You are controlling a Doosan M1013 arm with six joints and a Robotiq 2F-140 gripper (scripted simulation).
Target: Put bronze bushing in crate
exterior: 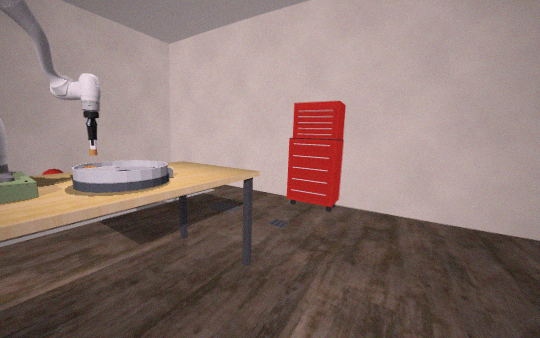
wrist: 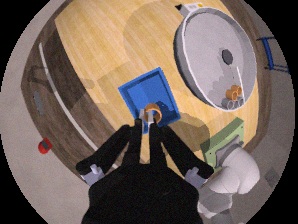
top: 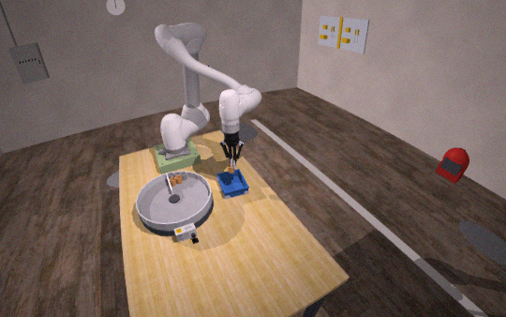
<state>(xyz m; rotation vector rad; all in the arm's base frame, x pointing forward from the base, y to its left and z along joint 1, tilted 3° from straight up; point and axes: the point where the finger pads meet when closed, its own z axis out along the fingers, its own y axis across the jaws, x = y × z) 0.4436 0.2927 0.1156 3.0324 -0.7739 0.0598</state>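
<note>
The blue crate lies 15 cm below my hand, 1 cm to the right of it and 1 cm behind it. Round my hand: round grey turning table: 37 cm to the right, 12 cm below, 4 cm ahead.
</note>
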